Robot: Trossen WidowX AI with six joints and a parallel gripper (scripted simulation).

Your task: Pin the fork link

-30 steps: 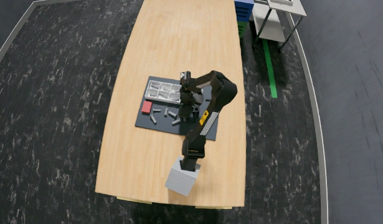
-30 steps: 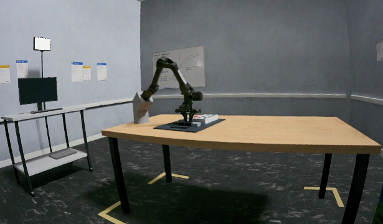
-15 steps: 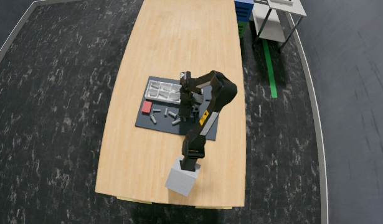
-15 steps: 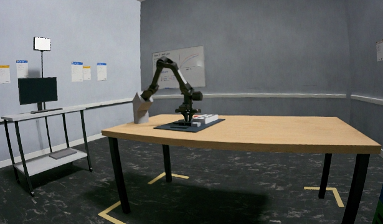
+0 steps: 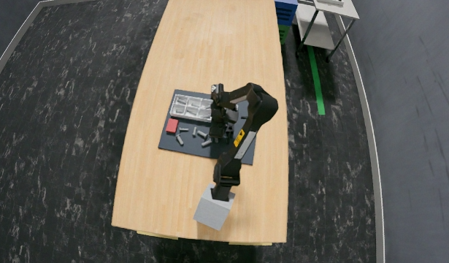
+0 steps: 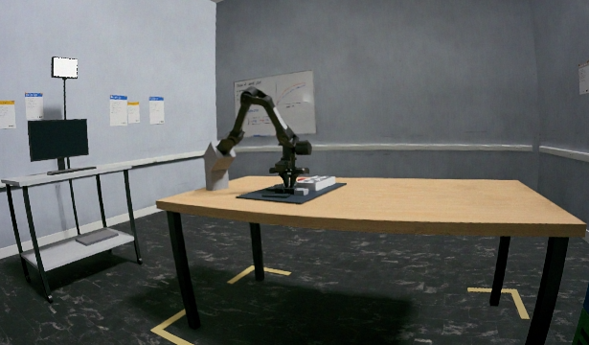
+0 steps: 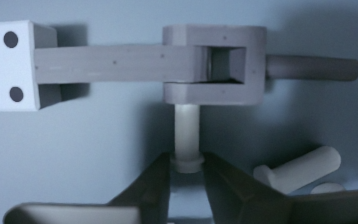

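The eye plate is 6 cm to the right of my hand and 3 cm below it. The rest, counted from my hand: long dark bar: 1 cm behind, 13 cm to the right, 4 cm below; then pin: 6 cm behind, 3 cm to the left, 3 cm below; then dark mat: 2 cm ahead, 4 cm to the left, 5 cm below.
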